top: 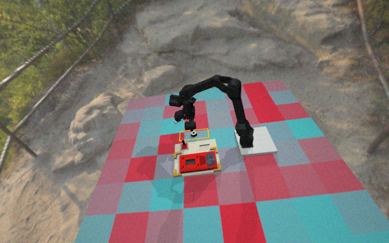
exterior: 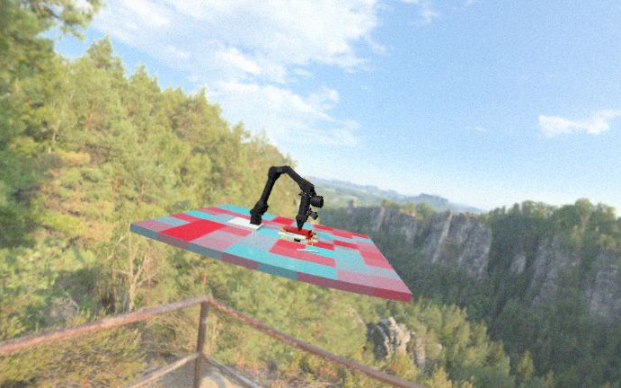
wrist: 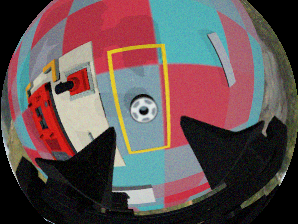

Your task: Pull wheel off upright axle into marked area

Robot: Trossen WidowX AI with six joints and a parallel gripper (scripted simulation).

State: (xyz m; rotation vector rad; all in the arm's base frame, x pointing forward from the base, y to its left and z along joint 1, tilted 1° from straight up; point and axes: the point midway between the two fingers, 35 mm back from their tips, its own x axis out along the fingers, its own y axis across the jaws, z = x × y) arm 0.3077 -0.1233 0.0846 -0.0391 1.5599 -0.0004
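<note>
My gripper tip is 6 cm above the wheel. The rest, counted from my gripper tip: grey strip (17 cm to the right, 8 cm ahead, 7 cm below).
</note>
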